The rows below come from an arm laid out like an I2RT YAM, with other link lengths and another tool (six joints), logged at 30 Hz.
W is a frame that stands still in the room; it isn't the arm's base.
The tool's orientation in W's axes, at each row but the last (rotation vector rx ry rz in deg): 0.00 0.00 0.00; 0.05 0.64 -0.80; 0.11 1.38 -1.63; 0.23 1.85 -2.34; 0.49 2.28 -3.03; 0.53 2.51 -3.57; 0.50 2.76 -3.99; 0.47 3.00 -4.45
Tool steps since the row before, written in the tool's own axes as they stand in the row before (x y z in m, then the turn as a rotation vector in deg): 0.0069 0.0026 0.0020 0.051 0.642 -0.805; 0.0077 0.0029 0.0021 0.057 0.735 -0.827; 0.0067 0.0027 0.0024 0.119 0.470 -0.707; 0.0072 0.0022 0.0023 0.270 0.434 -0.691; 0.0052 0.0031 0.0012 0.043 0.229 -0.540; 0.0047 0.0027 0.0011 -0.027 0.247 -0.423; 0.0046 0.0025 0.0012 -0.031 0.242 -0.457; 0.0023 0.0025 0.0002 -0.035 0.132 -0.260
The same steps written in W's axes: 0.0069 0.0026 0.0020 0.051 0.642 -0.805; 0.0078 0.0028 0.0020 0.058 0.735 -0.827; 0.0068 0.0025 0.0022 0.115 0.468 -0.709; 0.0074 0.0019 0.0021 0.265 0.426 -0.698; 0.0054 0.0028 0.0010 0.034 0.232 -0.540; 0.0049 0.0024 0.0009 -0.030 0.253 -0.419; 0.0048 0.0022 0.0010 -0.036 0.248 -0.453; 0.0025 0.0023 0.0001 -0.038 0.137 -0.257
